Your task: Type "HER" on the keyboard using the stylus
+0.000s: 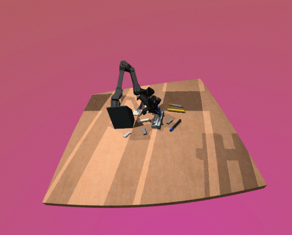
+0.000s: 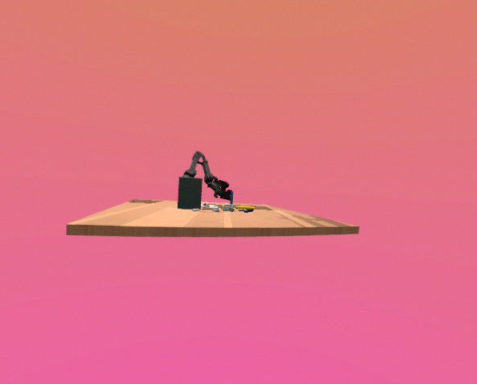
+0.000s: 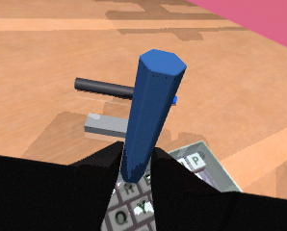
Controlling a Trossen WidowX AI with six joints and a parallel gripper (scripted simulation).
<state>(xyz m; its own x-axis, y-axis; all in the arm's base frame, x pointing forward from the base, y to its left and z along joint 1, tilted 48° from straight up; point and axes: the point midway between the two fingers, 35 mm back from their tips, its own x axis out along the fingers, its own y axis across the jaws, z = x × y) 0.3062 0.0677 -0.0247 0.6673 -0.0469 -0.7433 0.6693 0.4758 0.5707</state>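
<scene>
Right now the grey block is 70 mm ahead of my gripper tip, 20 mm to the right of it and 70 mm below it. Also, from my gripper tip: blue stylus: 20 mm below; white stick: 140 mm behind, 10 mm to the left, 60 mm below.
</scene>
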